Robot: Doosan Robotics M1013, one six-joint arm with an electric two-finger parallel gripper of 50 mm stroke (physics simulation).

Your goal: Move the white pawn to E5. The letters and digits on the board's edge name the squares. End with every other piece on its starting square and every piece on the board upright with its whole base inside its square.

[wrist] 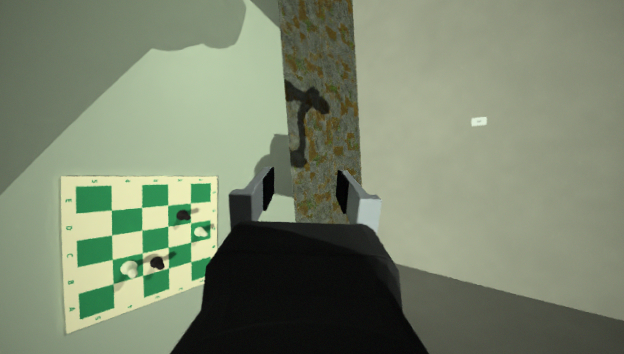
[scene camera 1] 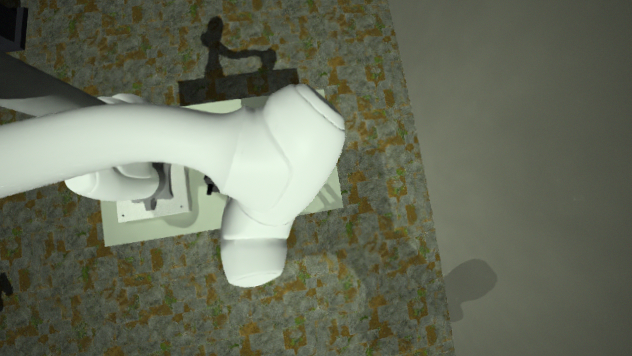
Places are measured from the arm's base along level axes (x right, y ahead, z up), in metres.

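Pixels of known places: gripper, fingertip midpoint: [wrist: 305,181]; arm's base, origin of the base link: [scene camera 1: 152,181].
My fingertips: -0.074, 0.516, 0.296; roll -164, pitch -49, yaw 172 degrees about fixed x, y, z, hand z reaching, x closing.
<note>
Ahead of a thing's pixels: the offset from my fingertips to its middle, as dx, dy, dz. Level surfaces: height alone.
The green-and-cream board @(+0.035, +0.108, -0.322) [wrist: 127,195] lies at the lower left of the wrist view, edge letters E to A down its left side. Square E5, green at its top left corner, is bare. One white piece @(+0.076, +0.141, -0.297) [wrist: 129,269] stands on B4 and a smaller-looking white piece @(-0.037, +0.114, -0.303) [wrist: 200,231] on C1; which is the pawn I cannot tell. A black piece @(-0.010, +0.074, -0.303) [wrist: 183,215] stands on D2, another black piece @(+0.039, +0.147, -0.303) [wrist: 157,262] on B3. My gripper [wrist: 305,181] is open and empty, high up and right of the board in the wrist view. In the scene view the arm hides board, pieces and fingertips.
The pale table @(dz -0.325) [scene camera 1: 115,235] [wrist: 200,110] carries the arm's base plate [scene camera 1: 180,202]. The white arm [scene camera 1: 280,165] spans the table in the scene view. Patterned carpet [scene camera 1: 325,310] [wrist: 325,60] surrounds the table. Arm shadows fall on table and carpet.
</note>
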